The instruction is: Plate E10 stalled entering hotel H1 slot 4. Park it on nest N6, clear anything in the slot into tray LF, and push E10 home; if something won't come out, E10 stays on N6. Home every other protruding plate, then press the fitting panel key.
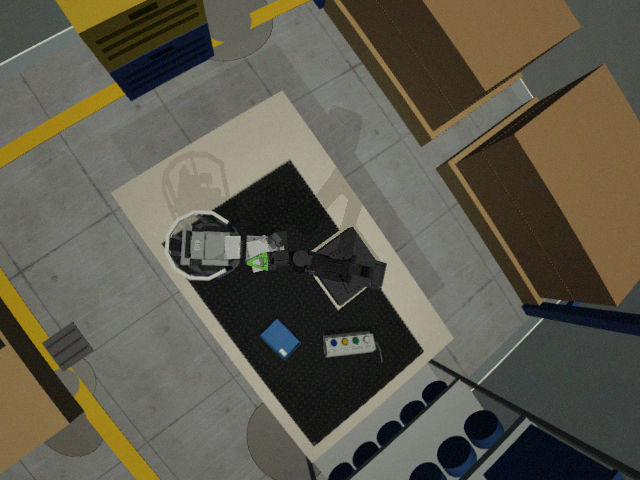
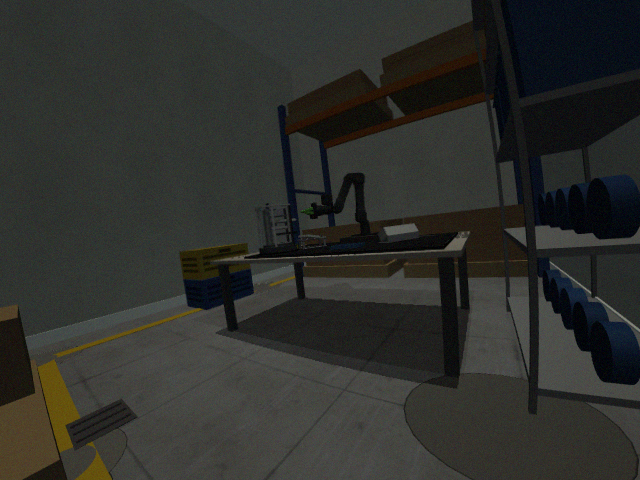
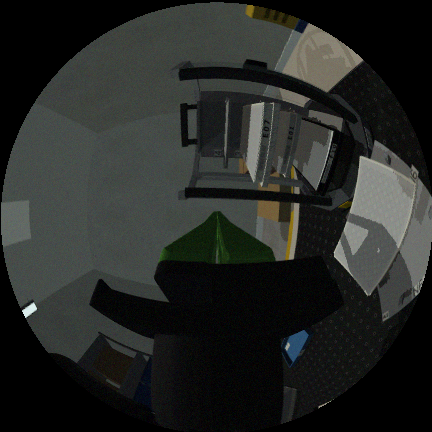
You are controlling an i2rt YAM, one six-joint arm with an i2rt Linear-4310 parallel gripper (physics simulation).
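Where they show: gripper, between the fingertips: (image 1: 247, 263) (image 2: 300, 211) (image 3: 216, 217); arm's base, origin of its link: (image 2: 365, 235).
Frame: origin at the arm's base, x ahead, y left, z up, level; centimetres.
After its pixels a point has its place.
Note:
My gripper (image 1: 248, 261) @(x 35.3, y -23.7, z 19.9 cm) (image 2: 301, 211) @(x 35.3, y -23.7, z 19.9 cm) (image 3: 216, 217) @(x 35.3, y -23.7, z 19.9 cm) is shut and empty, its green fingertips together beside the hotel's open front. The hotel (image 1: 204, 248) @(x 46.2, y -35.6, z 19.0 cm) (image 3: 250, 194) @(x 42.3, y -25.4, z 15.4 cm) holds plate E07 (image 3: 266, 130) @(x 34.4, y -31.5, z 15.8 cm), which sticks out towards me, and plate E01 (image 3: 291, 132) @(x 37.3, y -33.3, z 11.7 cm) under it. Above them a thin light strip (image 3: 226, 132) @(x 40.4, y -33.2, z 19.0 cm) crosses near the mark 4; no plate face shows there. A loose white plate (image 1: 258, 242) @(x 27.8, y -29.4, z 4.4 cm) (image 3: 385, 210) @(x 28.5, y -26.3, z 4.3 cm), apart from my fingers, lies over the light grey nest (image 3: 397, 295); its label is unreadable and its exact seating is unclear. The panel (image 1: 349, 351) @(x 16.2, y 30.7, z 4.5 cm) has blue, yellow, green and white keys.
A blue square tray (image 1: 279, 336) @(x 39.3, y 11.1, z -3.5 cm) (image 3: 297, 345) @(x 37.8, y 12.1, z -3.5 cm) with a small white tag lies on the black mat (image 1: 310, 403) @(x 42.0, y 44.7, z -3.7 cm). The arm's base stands on a dark square plate right of the nest. The hotel's posts and rims border its opening. A storage rack stands beyond the table's lower right edge.

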